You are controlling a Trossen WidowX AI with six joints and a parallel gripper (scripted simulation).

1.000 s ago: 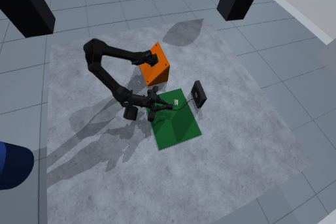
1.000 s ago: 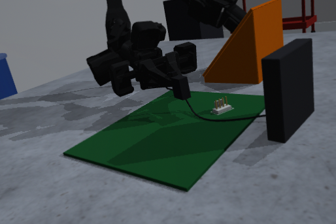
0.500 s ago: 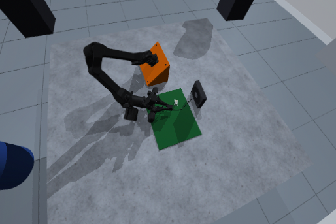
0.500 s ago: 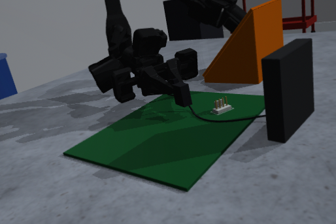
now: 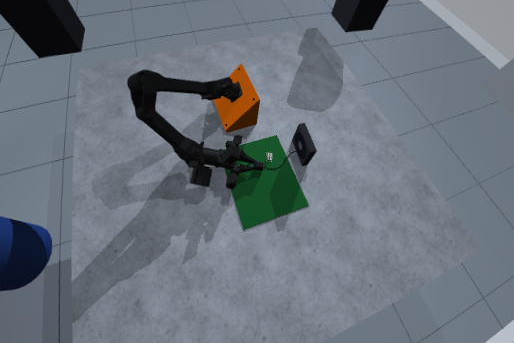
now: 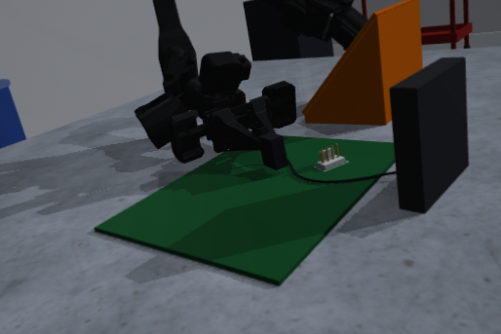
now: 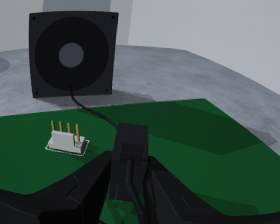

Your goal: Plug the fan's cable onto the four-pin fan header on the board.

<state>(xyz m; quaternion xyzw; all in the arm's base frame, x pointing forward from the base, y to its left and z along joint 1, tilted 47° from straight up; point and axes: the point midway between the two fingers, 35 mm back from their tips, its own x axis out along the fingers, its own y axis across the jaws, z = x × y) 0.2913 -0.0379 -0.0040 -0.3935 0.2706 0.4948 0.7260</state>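
The green board is 4 cm ahead of my gripper tip, 1 cm to the left of it and 5 cm below it. From my gripper tip the other things lie so: black fan 3 cm behind, 18 cm to the left, 2 cm above; then white four-pin fan header 4 cm behind, 6 cm to the left, 4 cm below; then black fan plug 1 cm to the left, 1 cm below.
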